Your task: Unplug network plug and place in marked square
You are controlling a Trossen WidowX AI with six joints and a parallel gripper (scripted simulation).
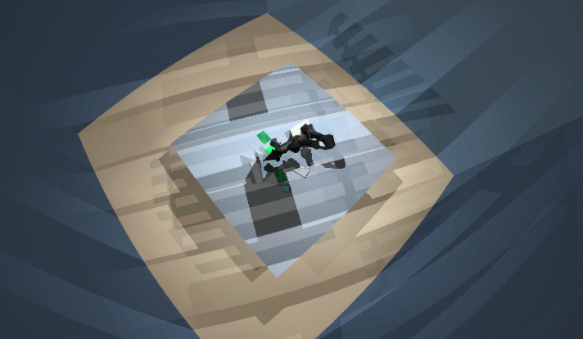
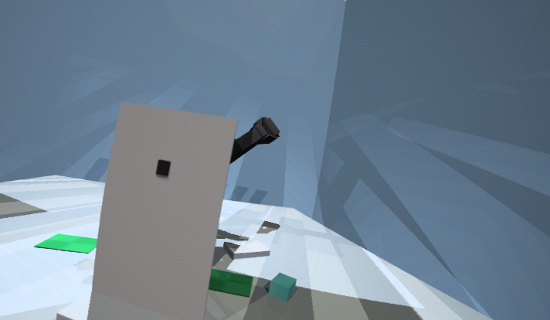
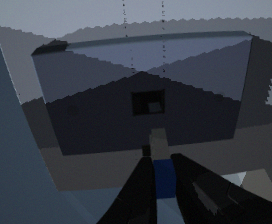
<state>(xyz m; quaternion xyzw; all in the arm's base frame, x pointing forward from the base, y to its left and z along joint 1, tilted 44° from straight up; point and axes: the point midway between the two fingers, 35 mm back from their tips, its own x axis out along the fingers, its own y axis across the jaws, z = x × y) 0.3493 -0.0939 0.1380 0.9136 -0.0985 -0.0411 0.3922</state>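
My gripper tip is 8 cm above the grey upright panel, 5 cm short of it and 3 cm to the left of it. Also, from my gripper tip: blue plug: right at my gripper tip; then flat grey piece: 20 cm below, 18 cm behind, 17 cm to the left; then cyan cube: 20 cm to the left, 19 cm below.
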